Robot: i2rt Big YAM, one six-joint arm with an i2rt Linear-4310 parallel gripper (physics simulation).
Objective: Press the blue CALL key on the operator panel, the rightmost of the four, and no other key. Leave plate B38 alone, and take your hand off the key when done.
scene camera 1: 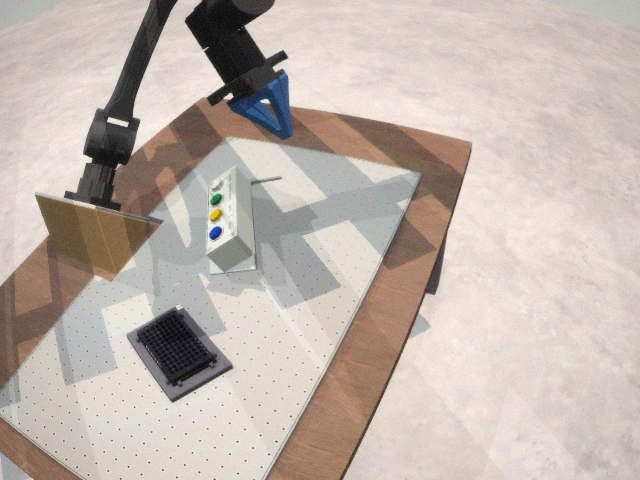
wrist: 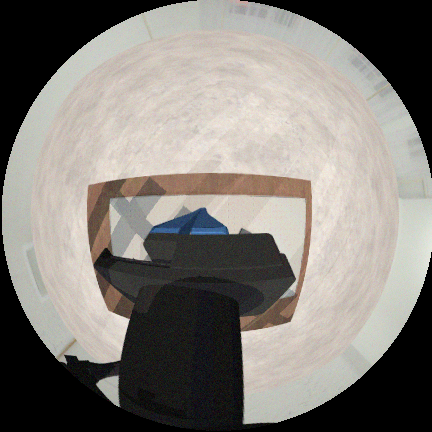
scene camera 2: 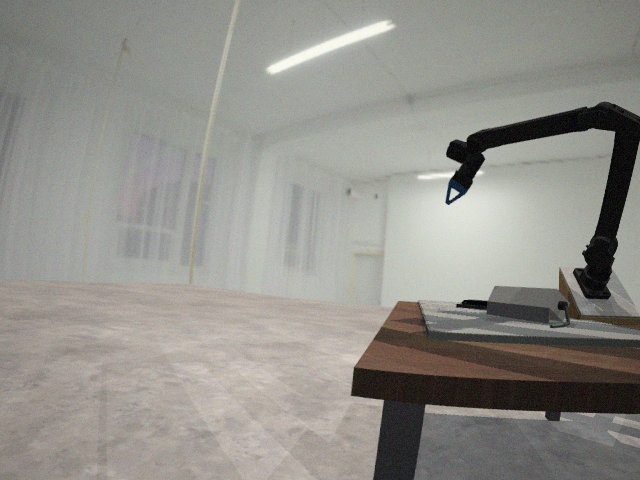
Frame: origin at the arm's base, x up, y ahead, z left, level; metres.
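Seen in the pictures: gripper, fingertip midpoint: [scene camera 1: 288, 137] [wrist: 202, 212] [scene camera 2: 446, 203]; arm's base at its link origin: [scene camera 1: 91, 204] [scene camera 2: 590, 284].
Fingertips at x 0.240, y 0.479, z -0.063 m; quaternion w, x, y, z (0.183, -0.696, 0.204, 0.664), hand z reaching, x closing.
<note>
Offsets run from my fingertips to a thing's top centre. "spot": to the spot under its first point. Level surfaces: height alone.
The operator panel @(dy -0.210, dx -0.256, dz +0.177 m) [scene camera 1: 240, 217] [scene camera 2: 522, 304] is a pale box on the perforated board, with a row of four keys. The blue CALL key @(dy -0.195, dx -0.265, dz +0.101 m) [scene camera 1: 215, 233] is at the row's near end in scene camera 1, beside the yellow key @(dy -0.218, dx -0.265, dz +0.145 m) [scene camera 1: 215, 214], then the green key @(dy -0.241, dx -0.265, dz +0.189 m) [scene camera 1: 216, 198] and the white key @(dy -0.264, dx -0.265, dz +0.234 m) [scene camera 1: 217, 184]. Plate B38 @(dy -0.170, dx -0.314, dz -0.125 m) [scene camera 1: 175, 345] [scene camera 2: 471, 303] is a dark well plate on a grey base, apart from the panel. My gripper [scene camera 1: 285, 137] [scene camera 2: 448, 202] [wrist: 202, 212] is shut and empty, high above the table and apart from the keys. The keys are hidden in the wrist view.
The perforated board @(dx -0.340 m) [scene camera 1: 248, 356] [scene camera 2: 516, 335] [wrist: 265, 210] lies on the wooden table @(dx -0.353 m) [scene camera 1: 356, 356] [scene camera 2: 465, 372] [wrist: 220, 184]. A thin cable or rod @(spot: dy -0.215, dx -0.334, dz +0.355 m) [scene camera 1: 266, 179] [scene camera 2: 567, 316] sticks out at the panel. The arm's base stands on a tilted wooden block [scene camera 1: 98, 232] [scene camera 2: 568, 294] at the table's edge.
</note>
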